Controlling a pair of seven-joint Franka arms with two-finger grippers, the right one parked.
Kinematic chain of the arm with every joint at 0, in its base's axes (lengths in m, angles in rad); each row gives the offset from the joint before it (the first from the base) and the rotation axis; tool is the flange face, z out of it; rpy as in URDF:
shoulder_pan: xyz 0 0 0.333 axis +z
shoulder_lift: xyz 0 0 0 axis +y
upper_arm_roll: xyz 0 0 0.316 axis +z
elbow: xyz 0.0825 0 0 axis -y
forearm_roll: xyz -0.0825 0 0.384 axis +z
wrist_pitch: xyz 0 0 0 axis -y
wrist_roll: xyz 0.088 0 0 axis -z
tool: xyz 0 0 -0.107 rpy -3.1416 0 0
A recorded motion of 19 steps. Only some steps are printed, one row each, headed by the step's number.
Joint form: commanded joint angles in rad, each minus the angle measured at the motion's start. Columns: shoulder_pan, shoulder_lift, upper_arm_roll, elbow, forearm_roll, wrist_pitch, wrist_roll.
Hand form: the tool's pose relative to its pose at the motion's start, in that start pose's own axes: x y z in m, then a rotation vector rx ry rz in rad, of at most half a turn. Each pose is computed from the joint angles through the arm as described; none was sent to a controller.
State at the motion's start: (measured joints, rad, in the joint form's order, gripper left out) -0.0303 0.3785 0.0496 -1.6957 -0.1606 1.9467 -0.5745
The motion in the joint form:
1: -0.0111 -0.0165 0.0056 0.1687 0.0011 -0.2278 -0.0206
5: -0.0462 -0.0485 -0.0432 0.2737 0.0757 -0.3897 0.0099
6: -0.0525 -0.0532 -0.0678 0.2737 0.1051 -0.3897 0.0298
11: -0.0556 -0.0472 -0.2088 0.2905 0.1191 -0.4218 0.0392
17: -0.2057 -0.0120 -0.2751 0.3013 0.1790 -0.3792 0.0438
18: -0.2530 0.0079 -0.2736 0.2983 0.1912 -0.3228 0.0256
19: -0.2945 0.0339 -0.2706 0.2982 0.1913 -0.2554 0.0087
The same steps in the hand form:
1: -0.0141 0.0124 -0.0699 0.0213 -0.0404 0.0135
5: -0.0603 0.0415 -0.1188 0.0970 -0.0322 0.1492
6: -0.0712 0.0515 -0.1195 0.1169 -0.0166 0.2007
11: -0.1294 0.1026 -0.1117 0.1295 -0.0505 0.3512
17: -0.2231 0.1801 -0.0796 0.1759 -0.0119 0.5695
18: -0.2419 0.2008 -0.0650 0.1637 0.0190 0.5993
19: -0.2576 0.2212 -0.0492 0.1342 0.0440 0.6226

